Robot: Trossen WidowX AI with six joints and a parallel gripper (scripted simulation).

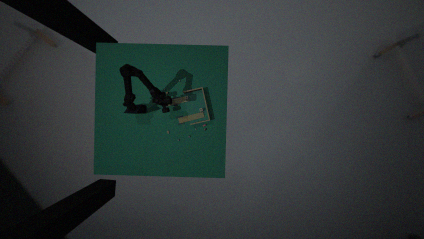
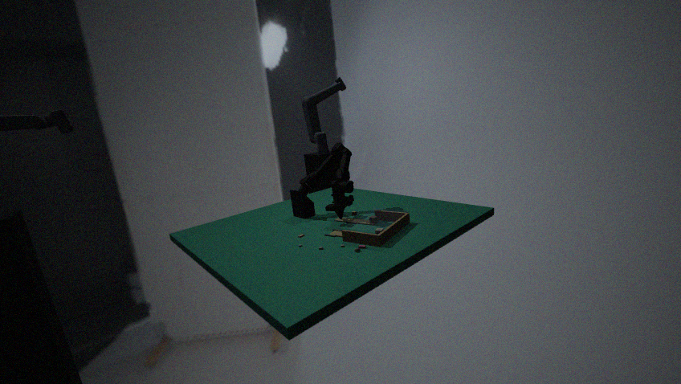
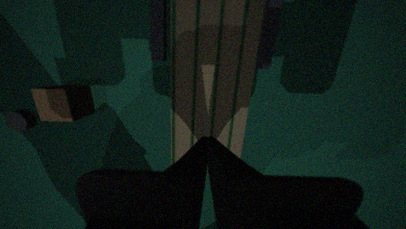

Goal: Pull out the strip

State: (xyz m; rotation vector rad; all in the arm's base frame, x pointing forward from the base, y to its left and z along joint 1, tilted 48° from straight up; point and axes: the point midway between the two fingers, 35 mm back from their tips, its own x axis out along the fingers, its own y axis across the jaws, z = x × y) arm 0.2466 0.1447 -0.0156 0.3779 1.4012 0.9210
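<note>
Right now my gripper tip is 10 cm to the right of the tan cube.
</note>
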